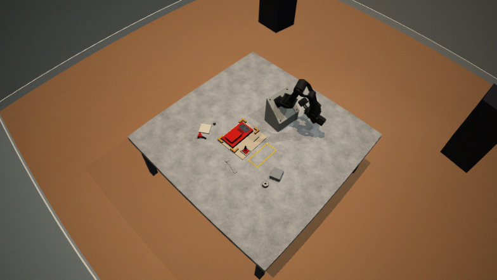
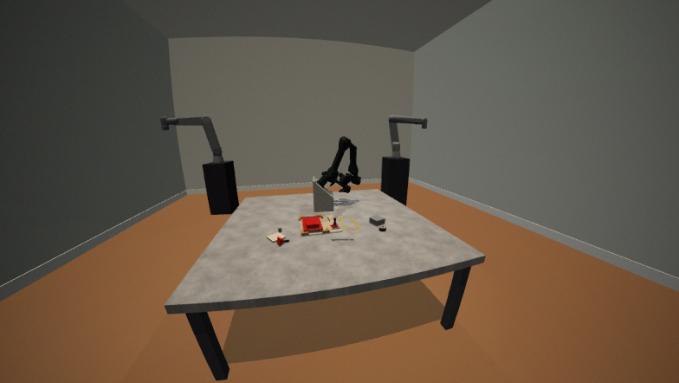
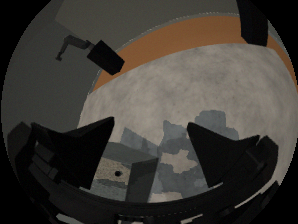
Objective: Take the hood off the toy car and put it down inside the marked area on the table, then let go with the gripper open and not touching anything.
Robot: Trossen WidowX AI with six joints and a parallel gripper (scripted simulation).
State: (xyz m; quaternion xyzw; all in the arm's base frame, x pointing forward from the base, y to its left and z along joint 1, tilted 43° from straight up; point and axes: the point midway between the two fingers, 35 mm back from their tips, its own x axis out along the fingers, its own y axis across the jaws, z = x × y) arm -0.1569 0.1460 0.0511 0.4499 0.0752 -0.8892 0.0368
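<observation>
Right now the hood is 53 cm ahead of my gripper tip, 18 cm to the right of it and 6 cm below it. Also, from my gripper tip: thin metal rod: 68 cm ahead, 3 cm to the right, 10 cm below.
</observation>
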